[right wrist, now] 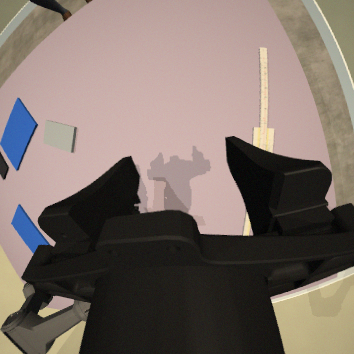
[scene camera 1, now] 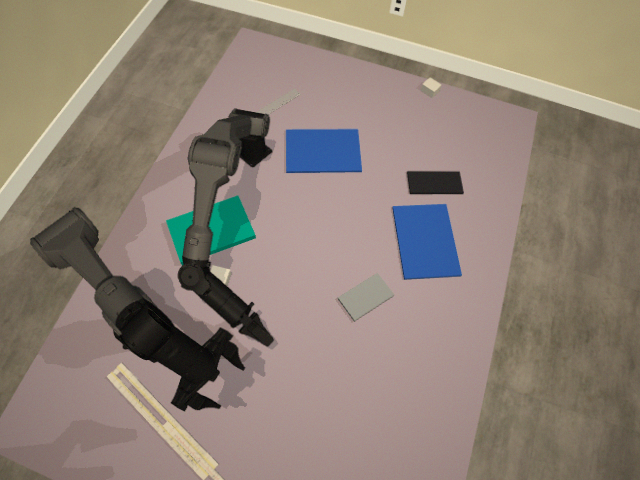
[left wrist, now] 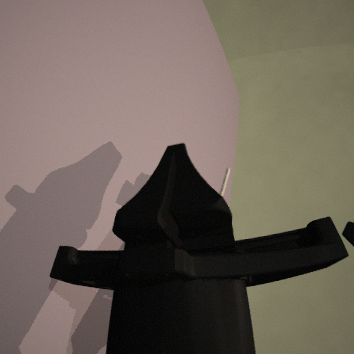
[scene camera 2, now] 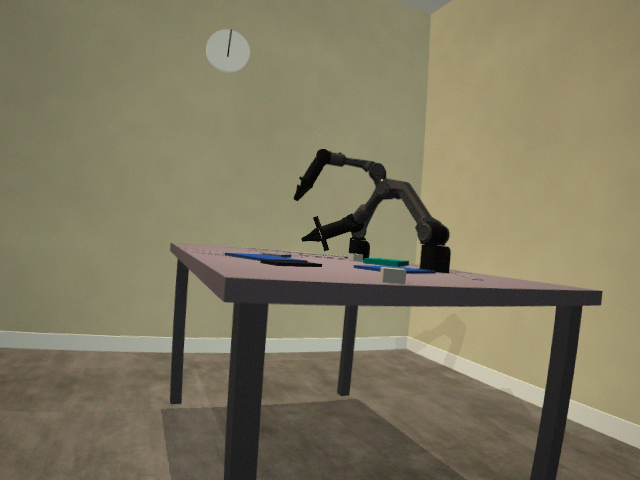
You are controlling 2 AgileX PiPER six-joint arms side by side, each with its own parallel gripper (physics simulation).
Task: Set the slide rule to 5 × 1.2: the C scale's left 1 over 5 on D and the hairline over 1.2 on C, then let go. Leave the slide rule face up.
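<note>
The slide rule [scene camera 1: 179, 438] [right wrist: 263, 139] lies on the table at the lower left of scene camera 1, its printed face showing. Its slide [right wrist: 264, 90] sticks far out of one end, and the groove at the other end is open. The scale numbers are too small to read, and I cannot make out the cursor. My right gripper [scene camera 1: 231, 387] [scene camera 2: 296, 197] [right wrist: 178, 157] is open and empty, high above the table and to the right of the rule in scene camera 1. My left gripper [scene camera 1: 270, 342] [scene camera 2: 303, 238] [left wrist: 178, 153] is shut on nothing, above the table, away from the rule.
A teal block [scene camera 1: 235, 222] and a pale block [scene camera 1: 221, 273] lie partly under the left arm. Blue plates [scene camera 1: 323, 150] [scene camera 1: 427, 241], a black slab [scene camera 1: 435, 182], a grey slab [scene camera 1: 364, 297], a ruler [scene camera 1: 283, 101] and a small white block [scene camera 1: 431, 86] lie further off.
</note>
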